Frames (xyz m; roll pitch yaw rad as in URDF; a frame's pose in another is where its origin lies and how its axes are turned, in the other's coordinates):
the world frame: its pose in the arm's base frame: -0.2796 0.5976 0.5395 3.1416 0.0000 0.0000
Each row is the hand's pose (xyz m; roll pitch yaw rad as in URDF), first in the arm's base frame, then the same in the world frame.
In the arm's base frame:
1: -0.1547 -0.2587 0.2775 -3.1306 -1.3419 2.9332
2: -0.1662 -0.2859 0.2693 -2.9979 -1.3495 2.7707
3: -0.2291 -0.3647 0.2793 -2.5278 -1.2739 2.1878
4: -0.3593 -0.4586 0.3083 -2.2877 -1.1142 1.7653
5: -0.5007 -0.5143 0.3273 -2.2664 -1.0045 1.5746
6: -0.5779 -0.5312 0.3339 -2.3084 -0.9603 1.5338
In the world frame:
1: 0.1249 0.8563 0.2620 0.0110 1.3419 -2.9332
2: 0.1134 0.8835 0.2702 0.1437 1.3495 -2.7707
3: 0.0505 0.9623 0.2602 0.6138 1.2739 -2.1878
4: -0.0797 1.0562 0.2312 0.8539 1.1142 -1.7653
5: -0.2211 1.1119 0.2122 0.8752 1.0045 -1.5746
6: -0.2983 1.1288 0.2056 0.8332 0.9603 -1.5338

